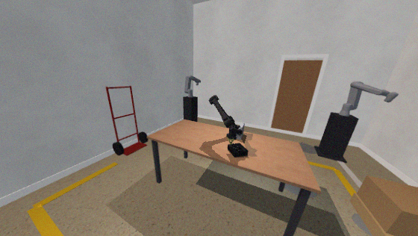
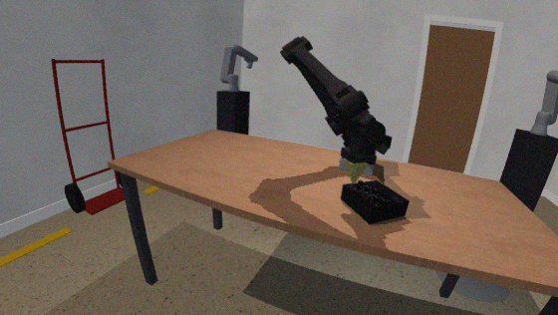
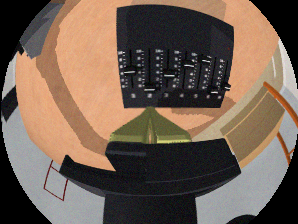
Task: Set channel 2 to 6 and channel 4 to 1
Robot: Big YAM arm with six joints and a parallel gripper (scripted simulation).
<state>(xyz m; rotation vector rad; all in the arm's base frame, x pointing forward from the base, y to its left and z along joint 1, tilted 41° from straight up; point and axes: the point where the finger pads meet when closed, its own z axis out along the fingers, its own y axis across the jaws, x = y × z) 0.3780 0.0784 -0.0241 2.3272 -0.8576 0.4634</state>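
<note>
Now: hand 7 cm to the right of the fader cap, 2 cm above it and 1 cm past it.
</note>
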